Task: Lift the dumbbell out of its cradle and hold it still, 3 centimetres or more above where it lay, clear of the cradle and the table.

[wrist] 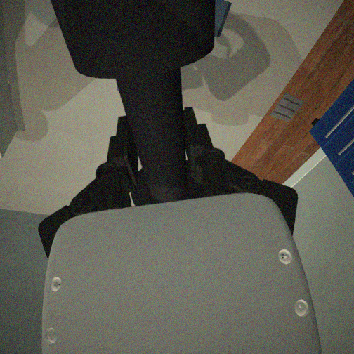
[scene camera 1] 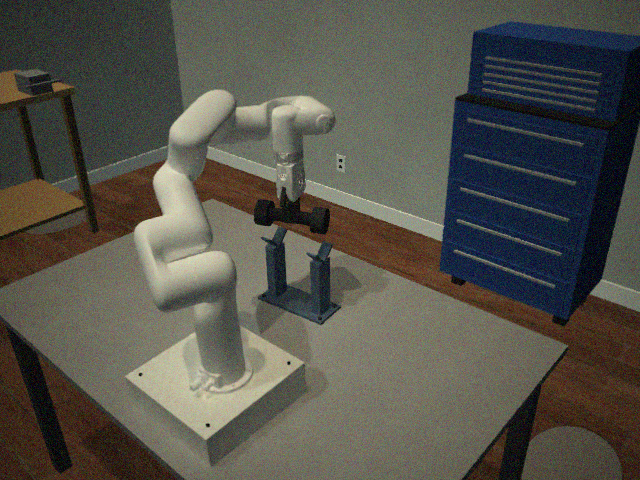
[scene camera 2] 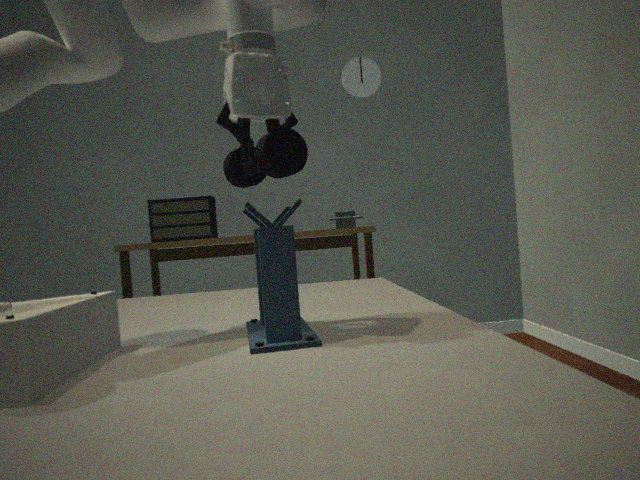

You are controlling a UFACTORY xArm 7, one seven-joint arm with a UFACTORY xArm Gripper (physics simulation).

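Frame: origin at the arm's base, x down, y left, z ahead, level; millimetres.
Where they show: gripper, fingertip midpoint: point(scene camera 1: 291, 219); arm's base, link origin: point(scene camera 1: 225, 374).
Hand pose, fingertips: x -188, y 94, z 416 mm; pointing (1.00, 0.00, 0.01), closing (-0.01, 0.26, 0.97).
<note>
Things, the pixels of their top centre, and the offset from my fingertips. Level surfaces: height alone.
- black dumbbell, top centre: point(scene camera 2: 260, 138) point(scene camera 1: 291, 204) dx -44, dy -1, dz +0 mm
- blue cradle, top centre: point(scene camera 2: 269, 204) point(scene camera 1: 296, 240) dx +64, dy -8, dz +5 mm
- grey table, surface height: dx +274 mm
The black dumbbell point(scene camera 1: 319, 220) point(scene camera 2: 281, 152) point(wrist: 155, 125) hangs in the air above the blue cradle point(scene camera 1: 320, 284) point(scene camera 2: 278, 284) point(wrist: 221, 15). A gap shows between both its heads and the V-shaped rests in the two scene views. It is turned a little out of line with the cradle's two posts. My gripper point(scene camera 1: 290, 206) point(scene camera 2: 260, 136) point(wrist: 157, 127) points down and is shut on the dumbbell's handle, with one finger on each side. In the second scene view the near head hides part of the fingers. The cradle stands upright on the table.
The white arm base point(scene camera 1: 217, 408) point(scene camera 2: 56, 341) stands on the grey table point(scene camera 1: 413, 387) point(scene camera 2: 361, 413) beside the cradle. A blue drawer cabinet point(scene camera 1: 516, 170) point(wrist: 340, 135) stands on the floor beyond the table. A wooden workbench point(scene camera 1: 38, 201) point(scene camera 2: 237, 240) stands by the wall.
</note>
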